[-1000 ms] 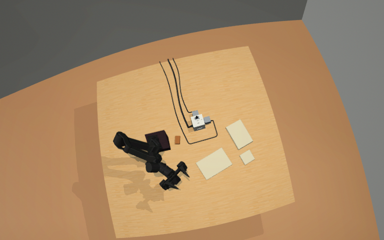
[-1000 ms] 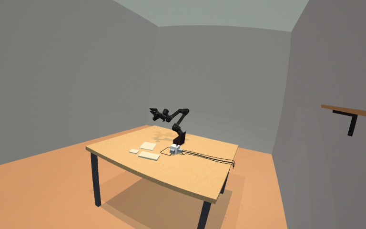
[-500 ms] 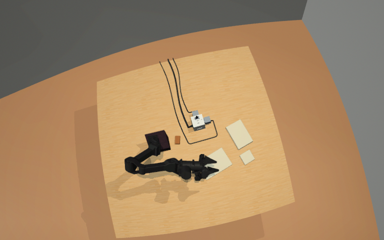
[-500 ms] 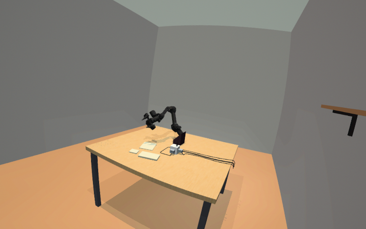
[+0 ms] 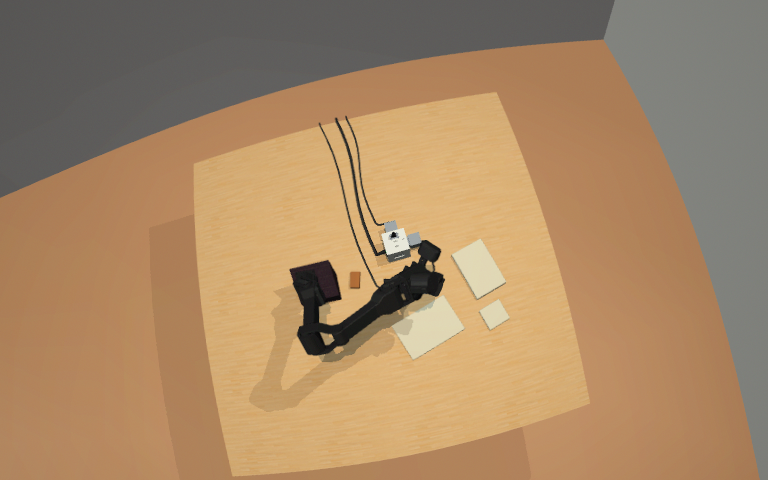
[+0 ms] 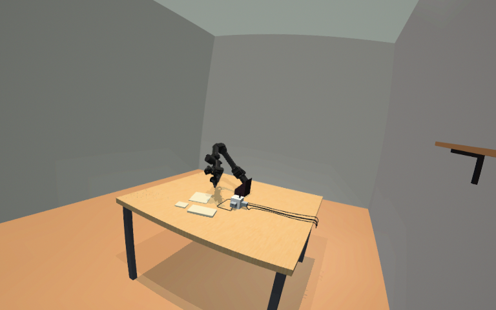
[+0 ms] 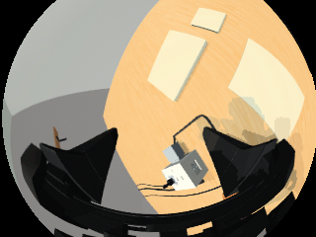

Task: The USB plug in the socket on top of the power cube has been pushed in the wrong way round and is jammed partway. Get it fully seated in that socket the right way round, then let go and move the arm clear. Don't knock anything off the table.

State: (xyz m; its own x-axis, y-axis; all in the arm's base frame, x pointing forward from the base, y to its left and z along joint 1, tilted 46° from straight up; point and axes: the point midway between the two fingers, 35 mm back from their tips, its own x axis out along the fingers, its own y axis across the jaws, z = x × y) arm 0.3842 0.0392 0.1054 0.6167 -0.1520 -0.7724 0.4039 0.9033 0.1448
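Right now the black USB plug is 110 mm behind my gripper tip, 140 mm to the left of it and 70 mm below it. From my gripper tip the other things lie so: orange block: 260 mm behind, 40 mm to the left, 150 mm below.
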